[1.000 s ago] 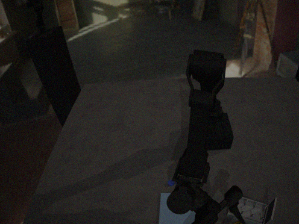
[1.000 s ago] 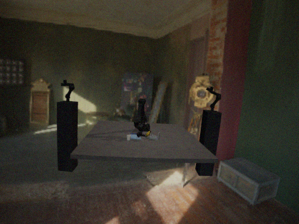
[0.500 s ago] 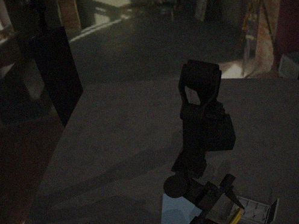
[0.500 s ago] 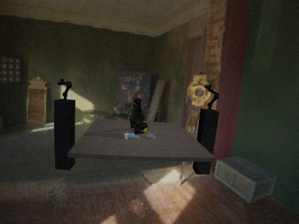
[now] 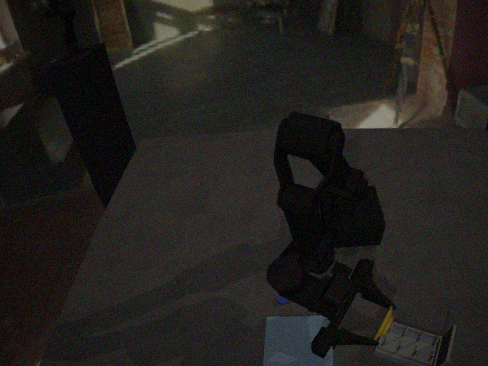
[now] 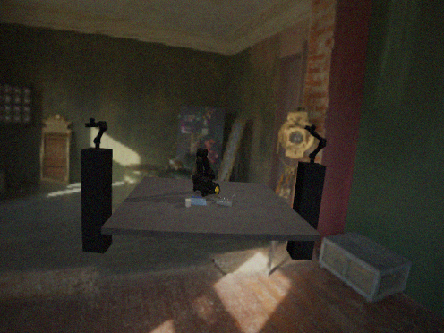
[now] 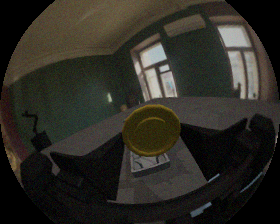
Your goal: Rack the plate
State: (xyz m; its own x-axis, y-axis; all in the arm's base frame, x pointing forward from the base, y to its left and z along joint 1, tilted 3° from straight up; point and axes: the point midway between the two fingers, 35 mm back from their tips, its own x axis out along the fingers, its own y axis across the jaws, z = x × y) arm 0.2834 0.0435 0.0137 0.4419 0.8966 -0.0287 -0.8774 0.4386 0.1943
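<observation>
My gripper tip is 70 mm above the dish rack, 60 mm to the right of it and 10 mm short of it. Also, from my gripper tip: light blue mat 150 mm to the right, 90 mm below, 10 mm ahead; blue spoon 170 mm to the right, 110 mm behind, 90 mm below; yellow plate 10 mm to the right.
</observation>
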